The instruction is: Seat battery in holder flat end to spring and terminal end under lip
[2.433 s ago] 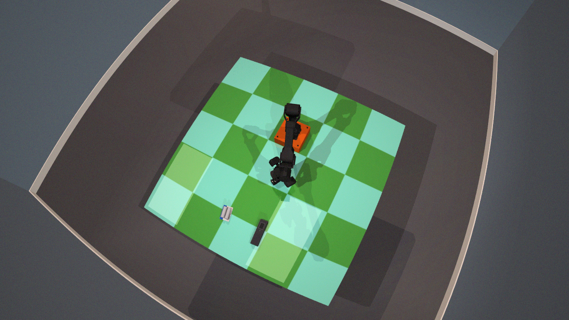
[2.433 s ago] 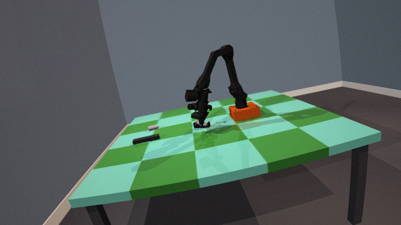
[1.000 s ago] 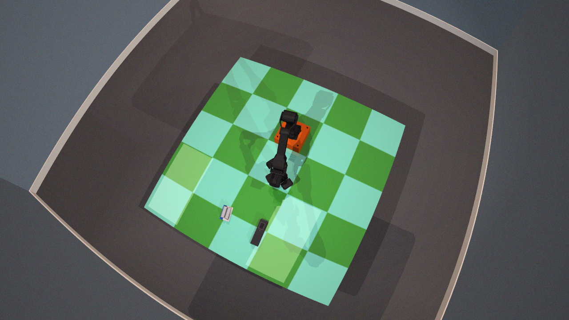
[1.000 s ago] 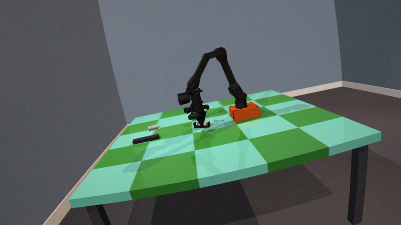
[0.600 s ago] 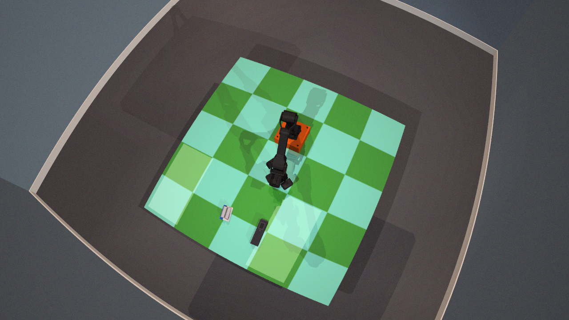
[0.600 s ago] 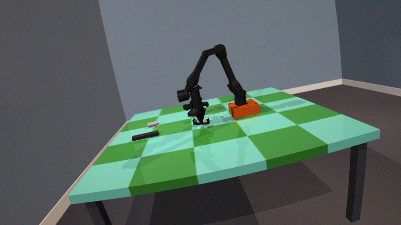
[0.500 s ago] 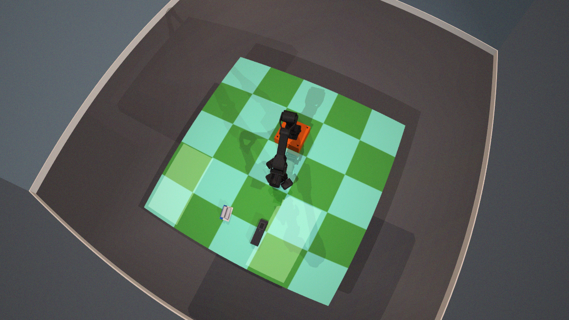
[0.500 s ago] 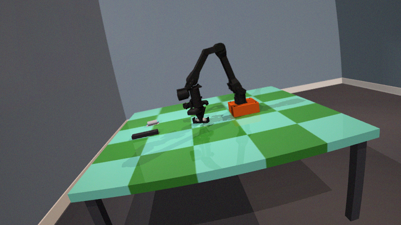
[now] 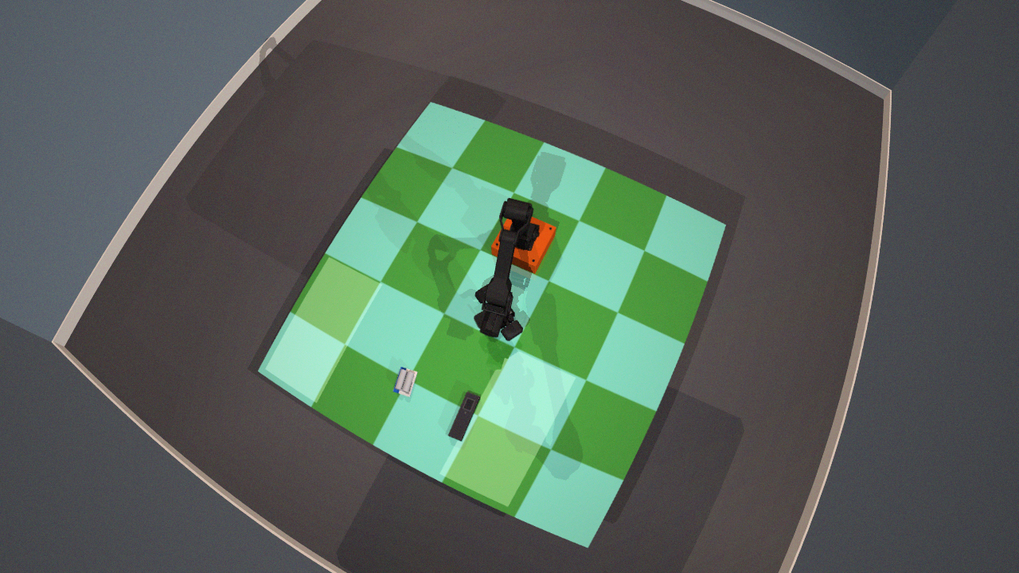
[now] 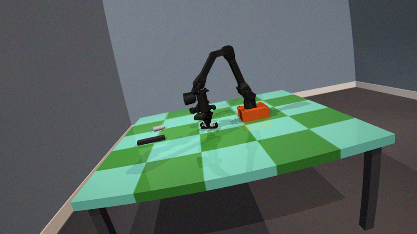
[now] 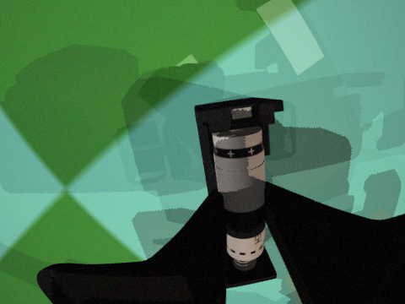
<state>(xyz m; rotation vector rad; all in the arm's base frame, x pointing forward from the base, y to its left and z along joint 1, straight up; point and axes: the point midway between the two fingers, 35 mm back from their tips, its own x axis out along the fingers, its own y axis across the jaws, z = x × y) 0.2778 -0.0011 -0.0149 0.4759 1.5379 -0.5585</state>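
Now: the grey battery 10 mm above my gripper tip. From my gripper tip the other things lie so: long black bar: 350 mm ahead, 10 mm to the right; white pack: 300 mm ahead, 230 mm to the right.
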